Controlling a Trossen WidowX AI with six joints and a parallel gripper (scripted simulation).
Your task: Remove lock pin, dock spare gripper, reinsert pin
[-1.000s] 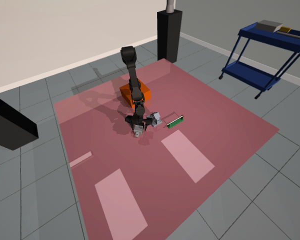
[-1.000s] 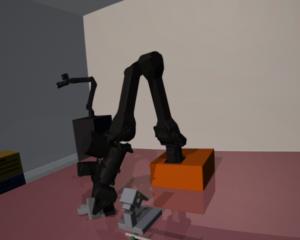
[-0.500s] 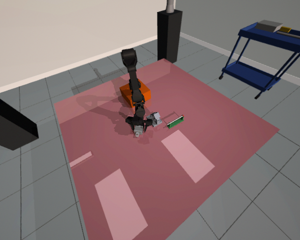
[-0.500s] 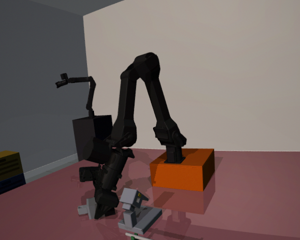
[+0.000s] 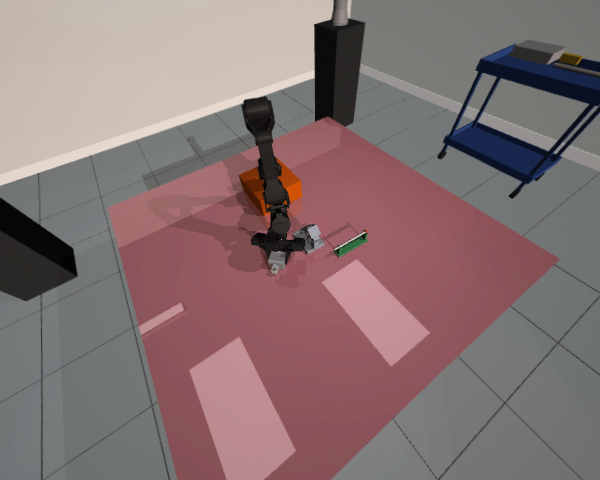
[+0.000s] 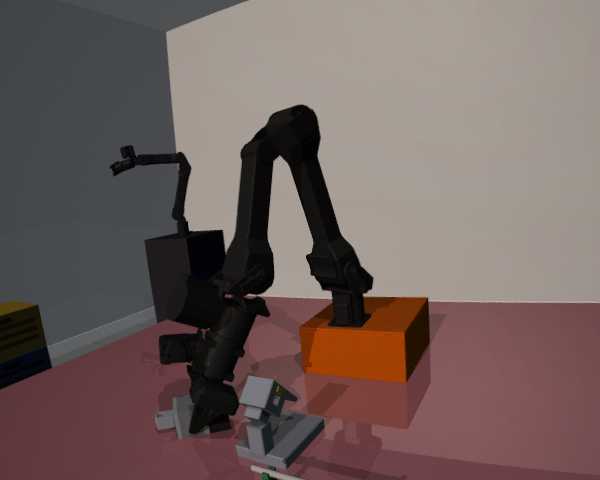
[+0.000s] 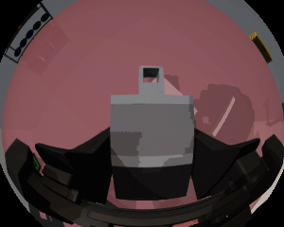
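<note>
My gripper tip is now 15 cm to the right of the grey mount and 5 cm below it. Also, from my gripper tip: spare gripper: 1 cm above; green tray: 27 cm to the left, 10 cm ahead, 2 cm above.
</note>
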